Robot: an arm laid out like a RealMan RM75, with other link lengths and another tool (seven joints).
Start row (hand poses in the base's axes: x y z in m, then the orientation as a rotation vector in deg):
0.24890 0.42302 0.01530 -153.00 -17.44 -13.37
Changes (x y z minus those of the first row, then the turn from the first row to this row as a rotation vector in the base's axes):
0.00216 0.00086 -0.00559 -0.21 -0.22 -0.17
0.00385 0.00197 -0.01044 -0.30 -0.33 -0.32
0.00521 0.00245 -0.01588 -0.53 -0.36 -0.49
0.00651 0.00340 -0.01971 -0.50 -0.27 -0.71
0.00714 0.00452 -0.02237 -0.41 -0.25 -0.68
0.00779 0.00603 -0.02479 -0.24 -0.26 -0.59
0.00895 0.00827 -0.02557 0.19 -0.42 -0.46
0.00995 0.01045 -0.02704 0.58 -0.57 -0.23
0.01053 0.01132 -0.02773 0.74 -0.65 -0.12
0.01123 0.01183 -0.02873 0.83 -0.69 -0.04
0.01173 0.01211 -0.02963 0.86 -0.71 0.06
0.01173 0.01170 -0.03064 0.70 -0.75 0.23
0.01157 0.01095 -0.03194 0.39 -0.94 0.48
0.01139 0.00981 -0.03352 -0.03 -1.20 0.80
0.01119 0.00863 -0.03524 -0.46 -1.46 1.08
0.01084 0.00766 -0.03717 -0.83 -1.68 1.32
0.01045 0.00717 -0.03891 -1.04 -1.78 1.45
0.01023 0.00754 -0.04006 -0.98 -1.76 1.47
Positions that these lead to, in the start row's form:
0.25106 0.42388 0.00971 -153.23 -17.32 -13.70
0.25275 0.42499 0.00486 -153.35 -17.18 -13.88
0.25411 0.42547 -0.00058 -153.61 -17.00 -13.96
0.25541 0.42642 -0.00441 -153.63 -16.68 -13.91
0.25604 0.42754 -0.00707 -153.54 -16.69 -13.88
0.25669 0.42905 -0.00949 -153.35 -16.78 -13.88
0.25785 0.43129 -0.01027 -152.89 -16.92 -14.09
0.25885 0.43347 -0.01174 -152.45 -17.20 -14.26
0.25943 0.43434 -0.01243 -152.27 -17.34 -14.34
0.26013 0.43485 -0.01343 -152.16 -17.44 -14.38
0.26063 0.43513 -0.01433 -152.11 -17.57 -14.38
0.26063 0.43472 -0.01534 -152.23 -17.84 -14.37
0.26047 0.43397 -0.01664 -152.47 -18.29 -14.52
0.26029 0.43283 -0.01822 -152.80 -18.88 -14.73
0.26009 0.43165 -0.01994 -153.15 -19.42 -14.95
0.25974 0.43068 -0.02187 -153.45 -19.89 -15.14
0.25935 0.43019 -0.02361 -153.62 -20.14 -15.22
0.25913 0.43056 -0.02476 -153.56 -20.14 -15.19

